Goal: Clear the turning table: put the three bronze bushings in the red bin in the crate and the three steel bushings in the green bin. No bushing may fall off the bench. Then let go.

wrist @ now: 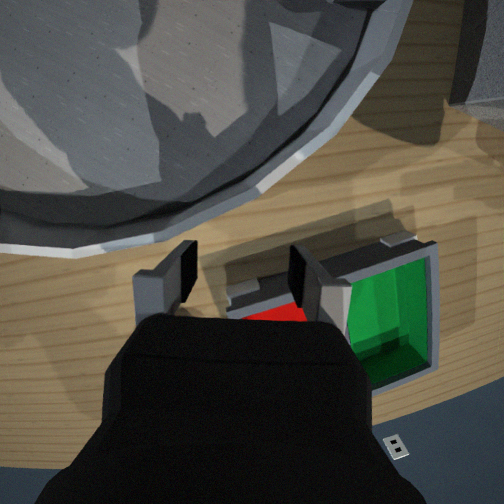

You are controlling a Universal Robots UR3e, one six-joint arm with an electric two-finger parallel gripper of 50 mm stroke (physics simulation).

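My gripper (242, 272) is open and empty, its two dark fingers spread wide above the wooden bench. Below and right of it stands the grey crate (350, 305). Its green bin (392, 317) is in plain sight and looks empty. Only a sliver of the red bin (277, 313) shows behind my right finger and the black gripper body. The grey turning table (165, 110) fills the upper left; the part in view carries shadows only. No bronze or steel bushing is in view.
The bench's curved front edge runs along the lower right, with dark floor (450, 440) beyond it. A small grey socket plate (395, 446) lies on the floor. A grey block (480, 55) sits at the top right corner.
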